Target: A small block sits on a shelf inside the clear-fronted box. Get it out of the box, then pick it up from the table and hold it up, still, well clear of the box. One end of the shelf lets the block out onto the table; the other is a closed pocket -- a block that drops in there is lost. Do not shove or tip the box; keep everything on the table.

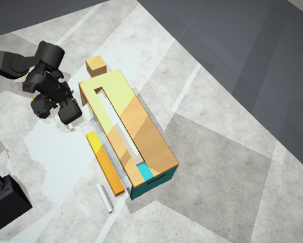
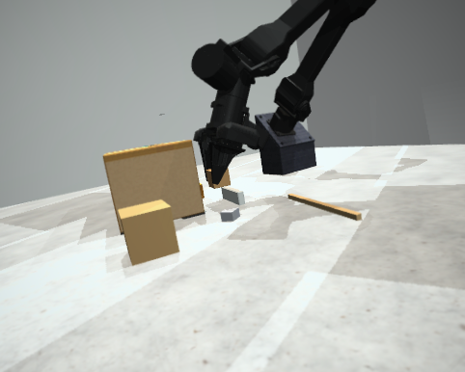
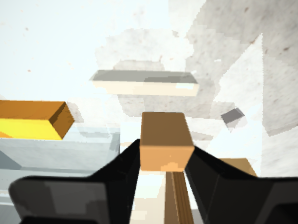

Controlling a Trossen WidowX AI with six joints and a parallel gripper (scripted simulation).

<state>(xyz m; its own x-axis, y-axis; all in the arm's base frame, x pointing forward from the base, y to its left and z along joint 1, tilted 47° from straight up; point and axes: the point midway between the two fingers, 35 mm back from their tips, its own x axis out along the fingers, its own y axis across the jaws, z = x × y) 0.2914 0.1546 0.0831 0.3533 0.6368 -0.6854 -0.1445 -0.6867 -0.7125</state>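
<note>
The grey block is 20 mm ahead of my gripper tip, 90 mm to the left of it and 40 mm below it. The rest, counted from my gripper tip: thin yellow stick (90 mm behind, 170 mm to the left, 40 mm below); orange block (10 mm behind, 10 mm above).
</note>
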